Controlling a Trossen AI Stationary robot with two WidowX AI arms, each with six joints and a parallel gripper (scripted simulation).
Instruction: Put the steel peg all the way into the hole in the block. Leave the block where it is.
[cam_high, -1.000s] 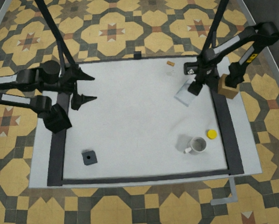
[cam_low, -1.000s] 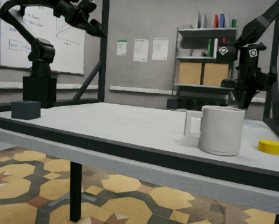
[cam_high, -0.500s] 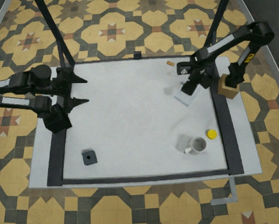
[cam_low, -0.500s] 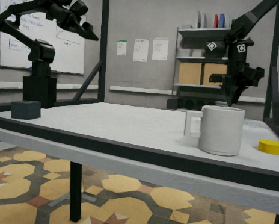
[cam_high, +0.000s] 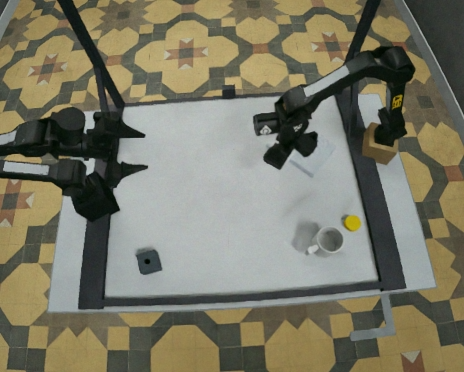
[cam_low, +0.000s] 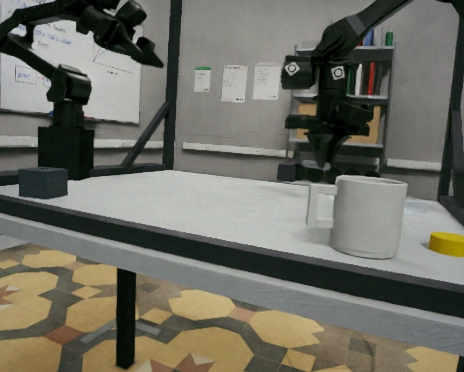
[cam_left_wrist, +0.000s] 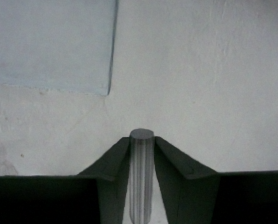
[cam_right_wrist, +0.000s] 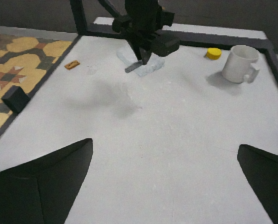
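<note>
My right gripper is now 4 cm past the steel peg, 40 cm to the right of it and 22 cm above it. Round my right hand: dark block: 22 cm ahead, 6 cm to the right, 26 cm below; then white mug: 28 cm ahead, 47 cm to the left, 26 cm below; then plate: 3 cm behind, 54 cm to the left, 29 cm below.
</note>
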